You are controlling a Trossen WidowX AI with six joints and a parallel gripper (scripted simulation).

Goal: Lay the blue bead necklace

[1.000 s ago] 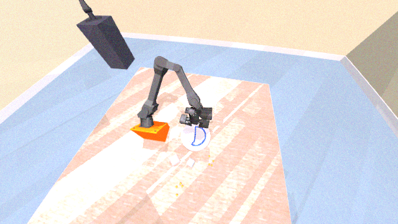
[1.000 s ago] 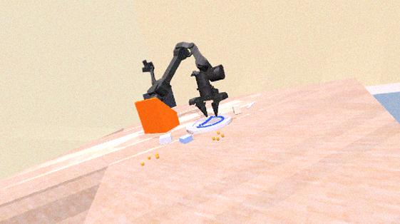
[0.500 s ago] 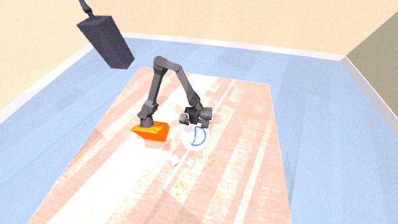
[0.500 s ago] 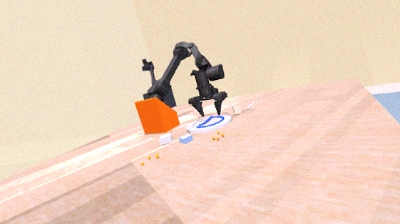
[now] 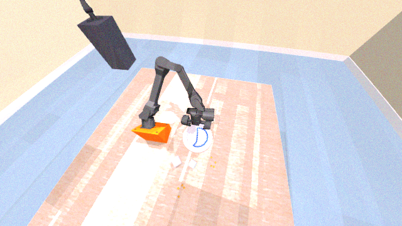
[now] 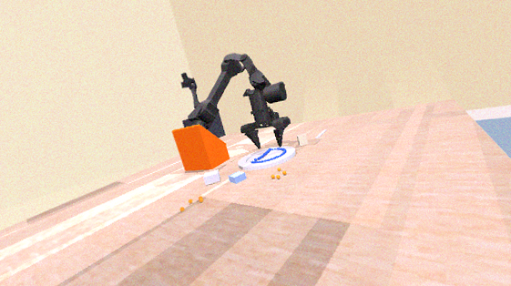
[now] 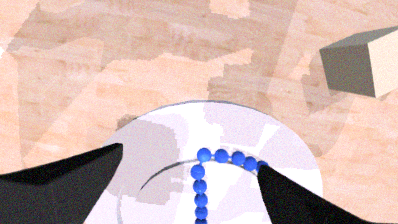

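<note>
My gripper tip is now 1 cm short of the round white bead board, 6 cm to the left of it and 1 cm above it. Also, from my gripper tip: white stick (14 cm ahead, 19 cm to the left, 2 cm below); then light blue cube (1 cm ahead, 23 cm to the right, 1 cm below); then beige cube (10 cm ahead, 7 cm to the left).
</note>
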